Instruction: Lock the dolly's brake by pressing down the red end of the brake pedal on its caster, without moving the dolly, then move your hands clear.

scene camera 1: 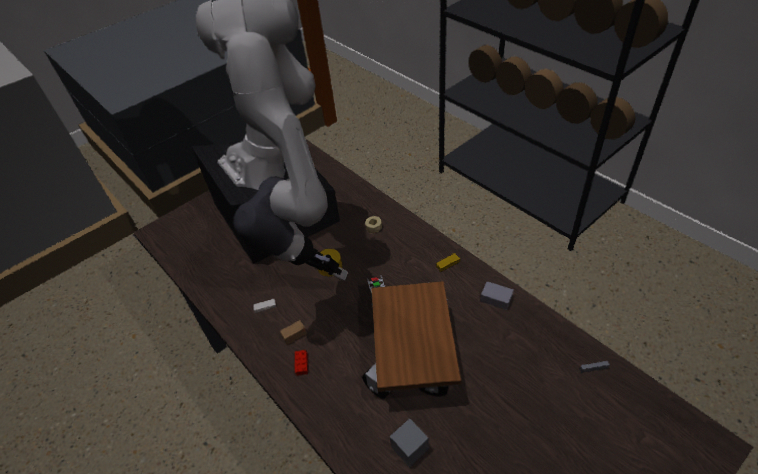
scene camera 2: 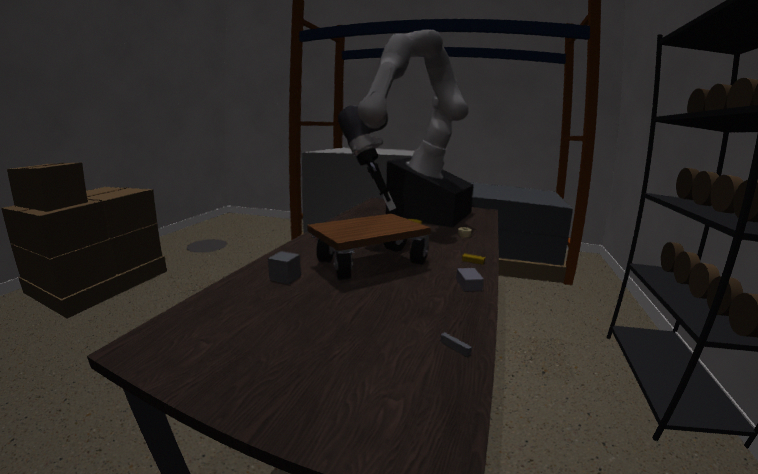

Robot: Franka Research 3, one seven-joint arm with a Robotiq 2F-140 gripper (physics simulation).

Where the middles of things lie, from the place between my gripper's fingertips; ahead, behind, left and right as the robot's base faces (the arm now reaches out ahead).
The dolly (scene camera 1: pixel 414 346) lies 24 cm ahead of my hand, 1 cm to the right of it and 6 cm below it.
